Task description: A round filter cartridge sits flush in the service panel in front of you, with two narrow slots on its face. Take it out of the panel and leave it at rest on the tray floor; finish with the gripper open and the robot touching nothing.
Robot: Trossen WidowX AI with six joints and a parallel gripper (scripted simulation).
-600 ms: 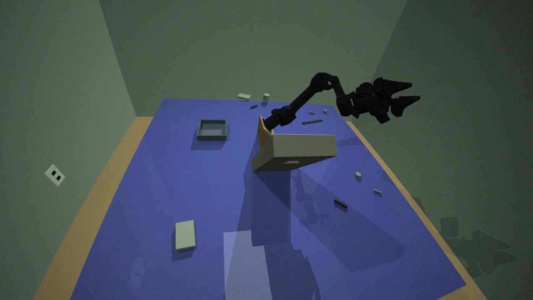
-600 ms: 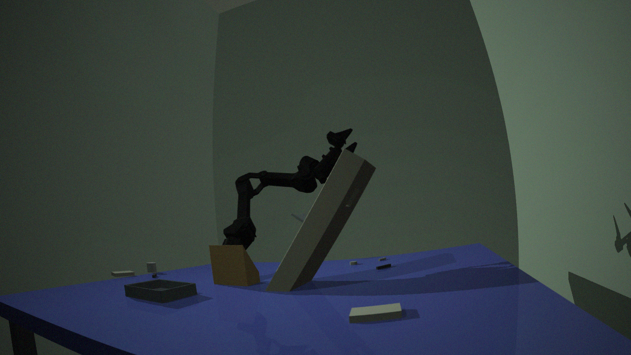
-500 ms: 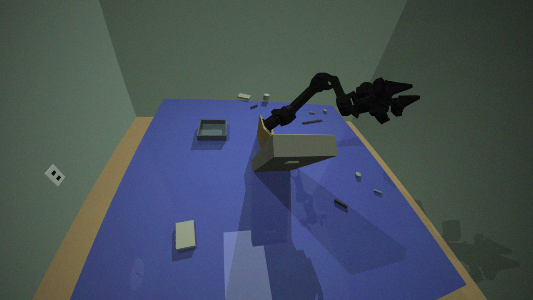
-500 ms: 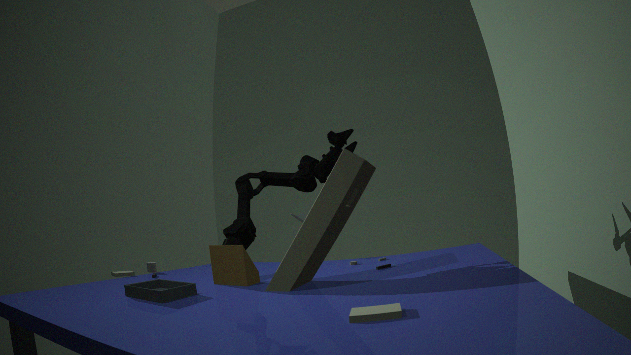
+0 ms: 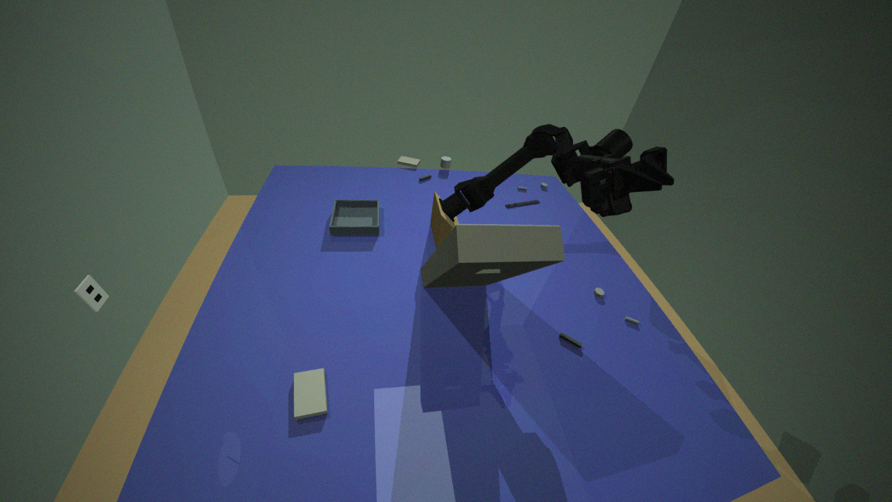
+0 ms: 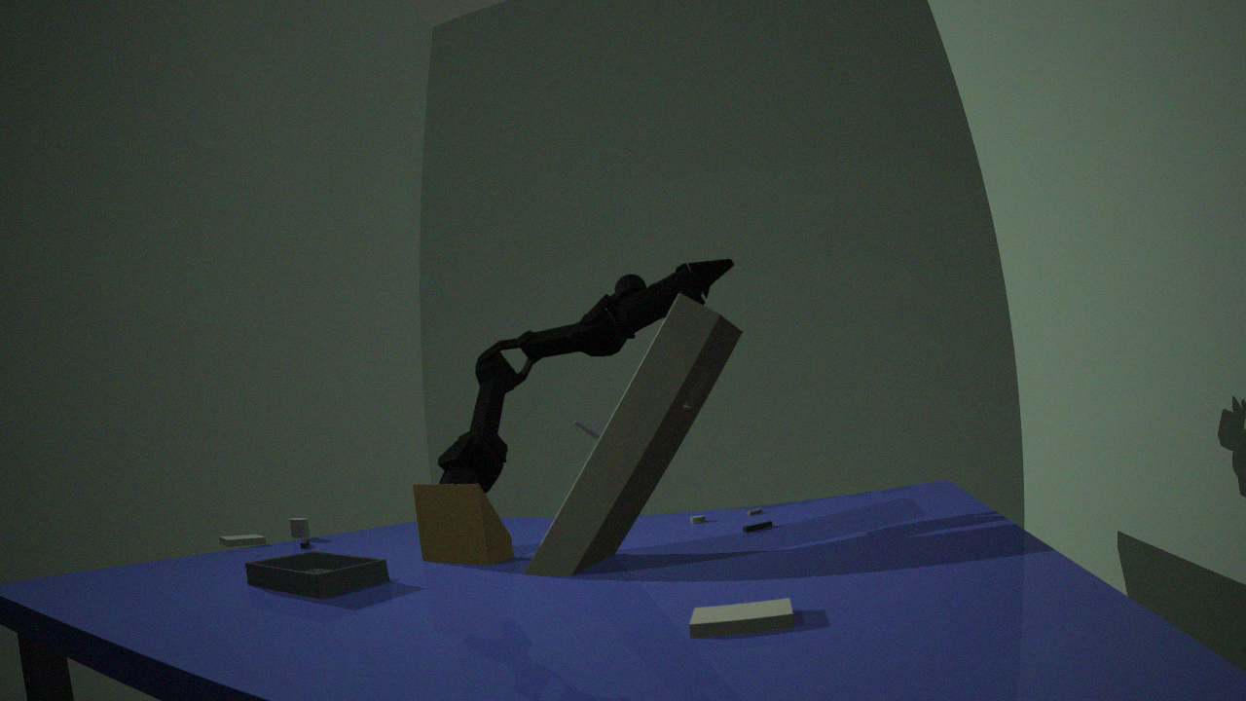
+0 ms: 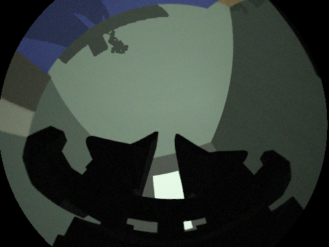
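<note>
The round filter cartridge is 7 cm behind my gripper tip, 23 cm to the right of it and 20 cm below it. Round my gripper tip: dark tray 51 cm behind, 51 cm to the right, 45 cm below.
</note>
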